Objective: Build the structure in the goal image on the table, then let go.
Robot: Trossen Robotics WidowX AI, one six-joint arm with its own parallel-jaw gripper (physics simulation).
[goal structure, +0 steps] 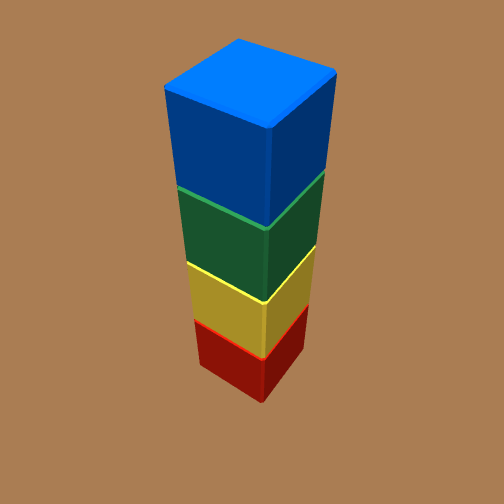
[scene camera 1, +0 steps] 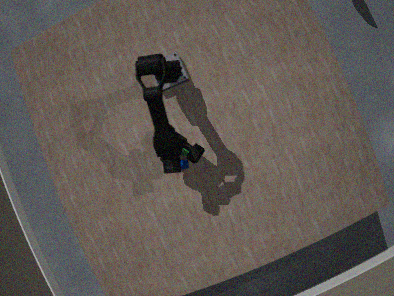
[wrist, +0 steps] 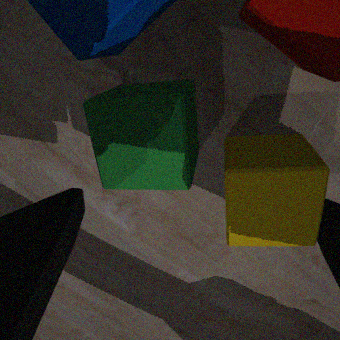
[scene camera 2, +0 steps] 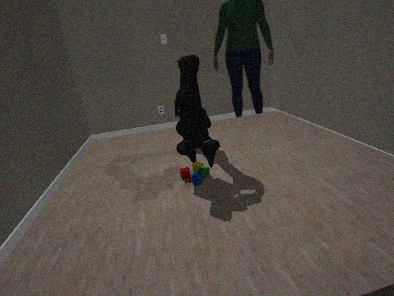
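A green cube point(scene camera 1: 185, 151) point(scene camera 2: 204, 171) point(wrist: 142, 135) and a yellow cube point(scene camera 2: 198, 165) point(wrist: 275, 200) stand apart on the table. A blue cube point(scene camera 1: 184, 164) point(scene camera 2: 197, 179) point(wrist: 110, 25) and a red cube point(scene camera 2: 185, 174) point(wrist: 305, 30) stand at the top of the wrist view, partly cut off. My gripper point(scene camera 2: 203, 161) point(wrist: 200, 204) is open and empty, low beside the cubes. In the wrist view the yellow cube partly hides the right finger, and the green cube lies ahead of the space between the fingers. The arm hides the red and yellow cubes in scene camera 1.
The wood-patterned surface point(scene camera 1: 280, 125) point(scene camera 2: 125, 240) carries the arm's dark shadows, which also fall around the cubes. The arm's base plate point(scene camera 1: 182, 75) is at the upper middle of scene camera 1. A standing person point(scene camera 2: 243, 35) is by the wall behind the arm.
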